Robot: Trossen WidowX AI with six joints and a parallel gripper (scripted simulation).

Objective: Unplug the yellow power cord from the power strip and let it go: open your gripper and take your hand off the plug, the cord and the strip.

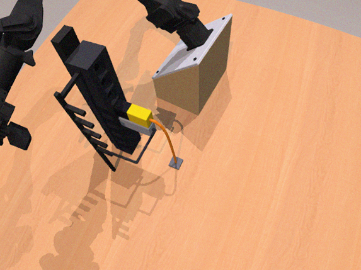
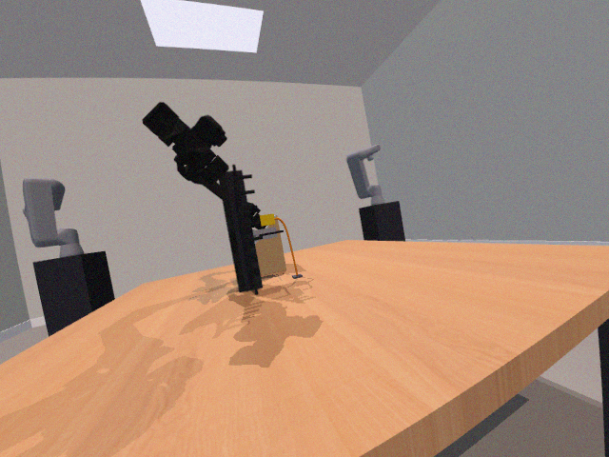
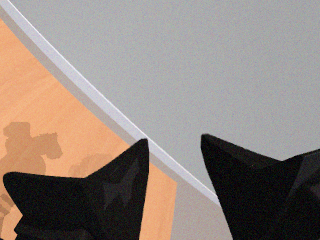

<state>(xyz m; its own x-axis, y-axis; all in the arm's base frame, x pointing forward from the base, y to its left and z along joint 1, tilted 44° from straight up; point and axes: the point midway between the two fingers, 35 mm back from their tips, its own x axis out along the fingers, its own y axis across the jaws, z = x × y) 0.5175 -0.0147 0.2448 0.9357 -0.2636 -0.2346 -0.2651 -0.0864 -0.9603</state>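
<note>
Right now my gripper tip is 270 mm past the yellow plug, 150 mm to the right of it and 150 mm above it. Round my gripper tip: grey anchor plate (280 mm behind, 230 mm to the left, 360 mm below).
</note>
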